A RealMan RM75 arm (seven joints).
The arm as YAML. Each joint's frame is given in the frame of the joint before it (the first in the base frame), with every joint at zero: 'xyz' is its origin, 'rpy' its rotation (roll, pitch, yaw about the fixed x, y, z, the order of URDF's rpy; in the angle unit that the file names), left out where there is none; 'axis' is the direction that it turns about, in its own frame. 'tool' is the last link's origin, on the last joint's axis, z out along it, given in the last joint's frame.
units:
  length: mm
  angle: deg
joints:
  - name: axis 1
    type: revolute
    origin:
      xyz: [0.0, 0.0, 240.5]
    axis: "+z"
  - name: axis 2
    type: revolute
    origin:
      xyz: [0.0, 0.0, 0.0]
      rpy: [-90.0, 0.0, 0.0]
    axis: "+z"
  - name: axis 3
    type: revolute
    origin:
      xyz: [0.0, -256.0, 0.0]
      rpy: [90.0, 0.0, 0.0]
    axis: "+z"
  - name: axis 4
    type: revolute
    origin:
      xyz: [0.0, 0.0, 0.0]
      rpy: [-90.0, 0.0, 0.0]
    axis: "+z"
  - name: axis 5
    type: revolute
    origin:
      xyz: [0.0, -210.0, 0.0]
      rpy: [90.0, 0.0, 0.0]
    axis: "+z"
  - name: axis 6
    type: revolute
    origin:
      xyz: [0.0, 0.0, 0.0]
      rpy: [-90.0, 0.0, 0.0]
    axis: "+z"
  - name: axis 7
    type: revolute
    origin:
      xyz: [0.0, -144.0, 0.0]
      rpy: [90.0, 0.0, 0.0]
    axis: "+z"
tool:
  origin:
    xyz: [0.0, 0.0, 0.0]
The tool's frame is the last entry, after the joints.
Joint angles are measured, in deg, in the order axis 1, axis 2, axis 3, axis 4, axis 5, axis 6, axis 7. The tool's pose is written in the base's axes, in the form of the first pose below.
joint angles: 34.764 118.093 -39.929 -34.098 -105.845 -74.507 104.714
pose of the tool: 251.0 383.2 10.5 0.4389 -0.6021 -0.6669 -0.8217 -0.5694 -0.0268
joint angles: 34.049 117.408 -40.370 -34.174 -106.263 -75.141 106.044
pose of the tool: 257.0 379.7 13.7 0.4293 -0.6217 -0.6552 -0.8320 -0.5544 -0.0191
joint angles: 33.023 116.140 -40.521 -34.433 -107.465 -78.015 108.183
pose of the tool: 264.3 371.7 20.4 0.4192 -0.6554 -0.6283 -0.8388 -0.5444 0.0083
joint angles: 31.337 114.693 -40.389 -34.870 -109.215 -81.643 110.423
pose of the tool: 276.0 359.0 28.7 0.4048 -0.6968 -0.5921 -0.8500 -0.5254 0.0373
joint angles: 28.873 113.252 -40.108 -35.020 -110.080 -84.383 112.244
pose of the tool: 292.5 343.8 38.2 0.3704 -0.7334 -0.5700 -0.8718 -0.4863 0.0593
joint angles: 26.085 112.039 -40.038 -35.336 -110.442 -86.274 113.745
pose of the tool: 309.6 327.9 47.1 0.3312 -0.7624 -0.5559 -0.8948 -0.4407 0.0714
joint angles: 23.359 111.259 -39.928 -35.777 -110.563 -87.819 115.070
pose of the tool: 324.2 312.0 53.7 0.2893 -0.7855 -0.5471 -0.9146 -0.3955 0.0843
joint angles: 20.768 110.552 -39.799 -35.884 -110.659 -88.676 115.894
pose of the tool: 338.6 296.5 59.1 0.2490 -0.8027 -0.5420 -0.9327 -0.3494 0.0890
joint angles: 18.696 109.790 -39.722 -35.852 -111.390 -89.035 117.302
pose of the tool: 351.9 283.2 63.7 0.2058 -0.8229 -0.5296 -0.9512 -0.2953 0.0892
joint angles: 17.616 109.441 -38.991 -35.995 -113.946 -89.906 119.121
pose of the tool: 360.9 272.3 65.1 0.1695 -0.8501 -0.4985 -0.9650 -0.2460 0.0913
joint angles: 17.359 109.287 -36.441 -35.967 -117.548 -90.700 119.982
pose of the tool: 368.4 265.3 67.7 0.1443 -0.8652 -0.4803 -0.9744 -0.2087 0.0832
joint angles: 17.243 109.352 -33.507 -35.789 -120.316 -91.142 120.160
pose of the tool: 374.2 260.6 70.1 0.1215 -0.8683 -0.4810 -0.9804 -0.1806 0.0784
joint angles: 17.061 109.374 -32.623 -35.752 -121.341 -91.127 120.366
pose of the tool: 377.1 258.1 70.6 0.1100 -0.8705 -0.4797 -0.9834 -0.1655 0.0749
